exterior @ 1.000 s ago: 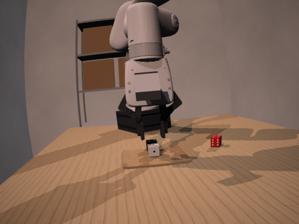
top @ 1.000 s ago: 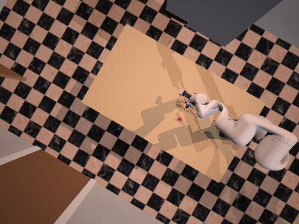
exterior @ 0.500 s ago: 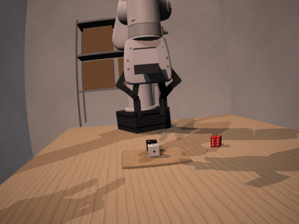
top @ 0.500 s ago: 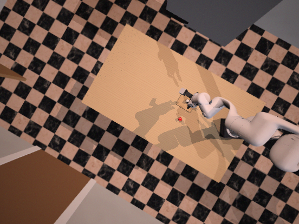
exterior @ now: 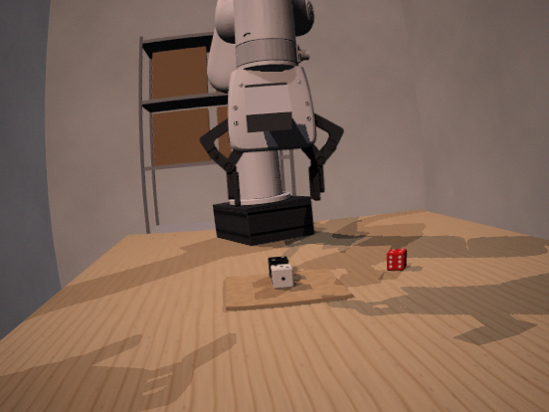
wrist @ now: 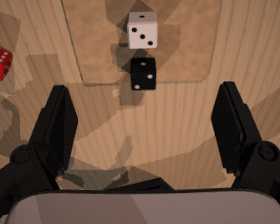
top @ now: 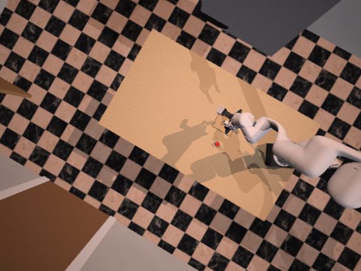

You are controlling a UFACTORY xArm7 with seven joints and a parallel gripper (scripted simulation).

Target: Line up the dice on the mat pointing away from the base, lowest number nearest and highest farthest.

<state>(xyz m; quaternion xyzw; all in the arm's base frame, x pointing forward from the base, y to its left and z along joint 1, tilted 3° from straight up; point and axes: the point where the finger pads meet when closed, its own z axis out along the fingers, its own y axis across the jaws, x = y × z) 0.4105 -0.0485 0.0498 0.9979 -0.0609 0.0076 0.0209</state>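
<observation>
My gripper is now 1 cm past the red die, 16 cm to the right of it and 10 cm above it. Also, from my hand: white die (10 cm below); thin mat (11 cm below); black die (5 cm behind, 1 cm to the left, 10 cm below).
</observation>
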